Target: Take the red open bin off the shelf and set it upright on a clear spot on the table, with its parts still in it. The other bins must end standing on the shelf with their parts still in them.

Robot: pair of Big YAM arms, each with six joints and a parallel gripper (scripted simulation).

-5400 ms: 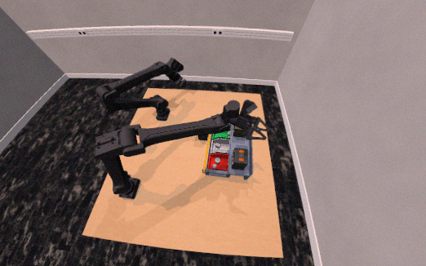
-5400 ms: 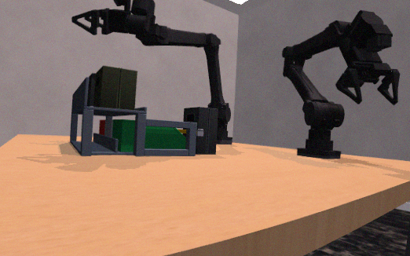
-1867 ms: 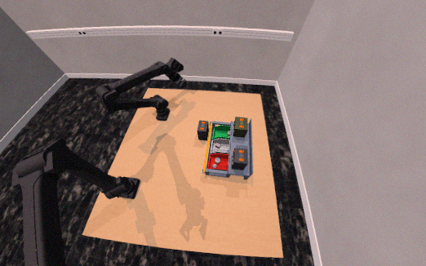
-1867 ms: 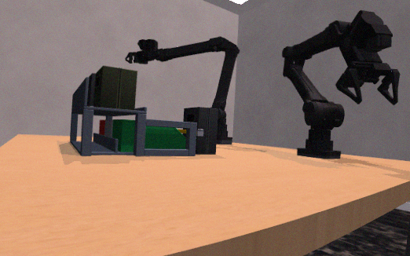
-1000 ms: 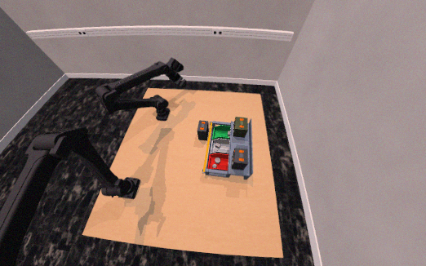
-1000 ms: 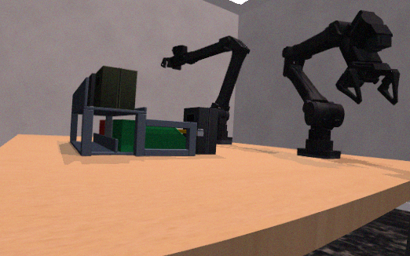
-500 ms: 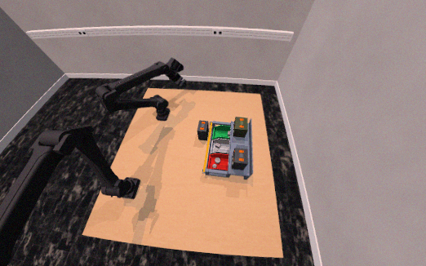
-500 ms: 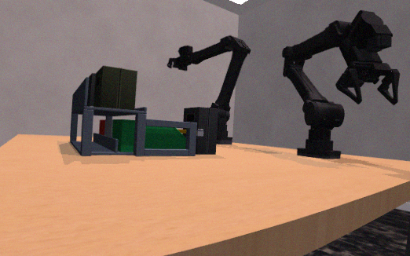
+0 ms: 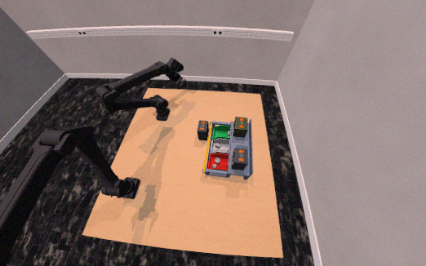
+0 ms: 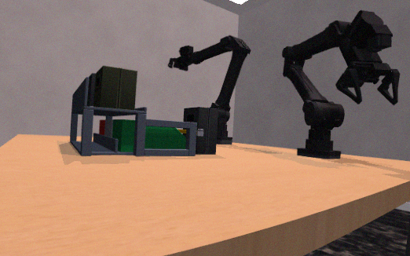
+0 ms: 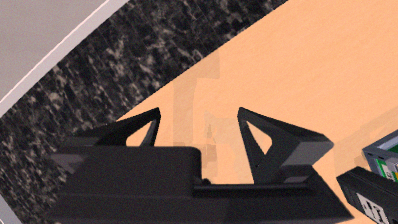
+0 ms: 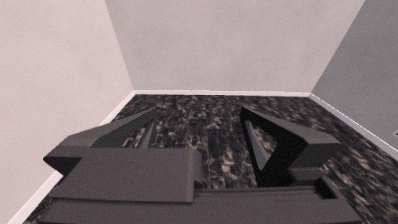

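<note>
The black box is 26 cm ahead of my left hand, 37 cm to the right of it and 9 cm below it. From my left hand the other things lie so: grey bin: 42 cm ahead, 47 cm to the right, 12 cm below; grey shelf: 45 cm ahead, 47 cm to the right, 9 cm below; green bin: 42 cm ahead, 36 cm to the right, 12 cm below.
</note>
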